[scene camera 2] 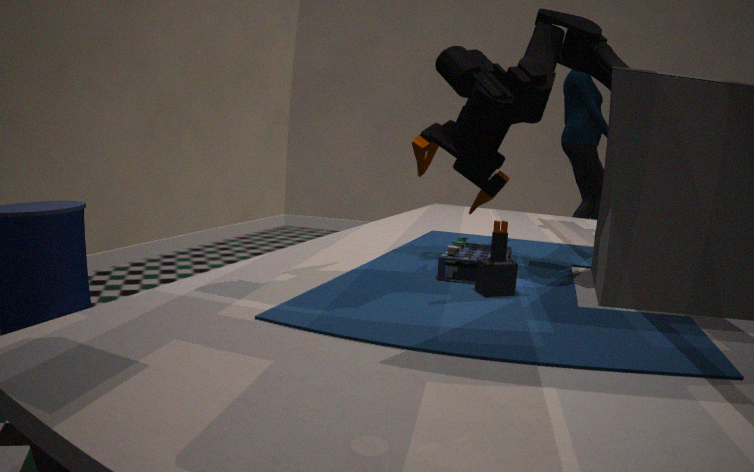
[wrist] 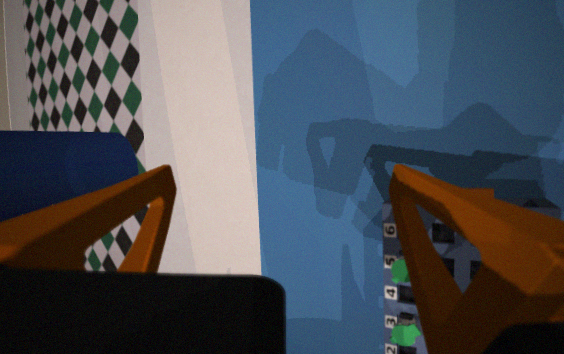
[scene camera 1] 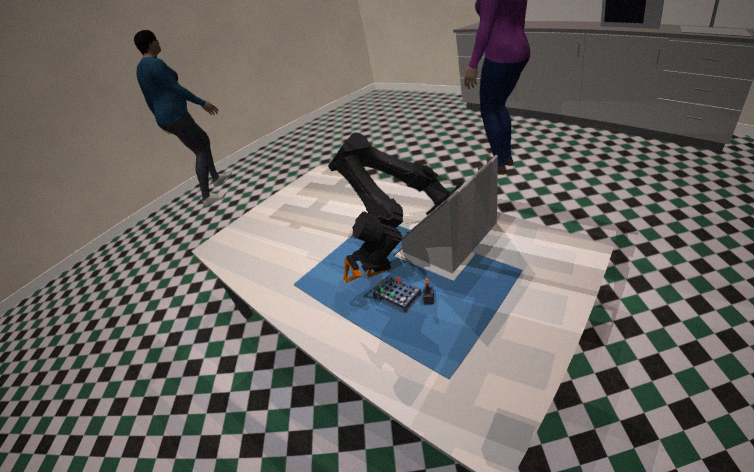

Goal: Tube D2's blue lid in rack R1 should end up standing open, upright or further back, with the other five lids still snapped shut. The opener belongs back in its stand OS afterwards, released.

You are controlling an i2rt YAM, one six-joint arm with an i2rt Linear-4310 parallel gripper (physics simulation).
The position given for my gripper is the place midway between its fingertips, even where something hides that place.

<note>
My gripper (scene camera 2: 446,193) is open and holds nothing.
My gripper also shows in the wrist view (wrist: 282,176) and in scene camera 1 (scene camera 1: 356,278).
</note>
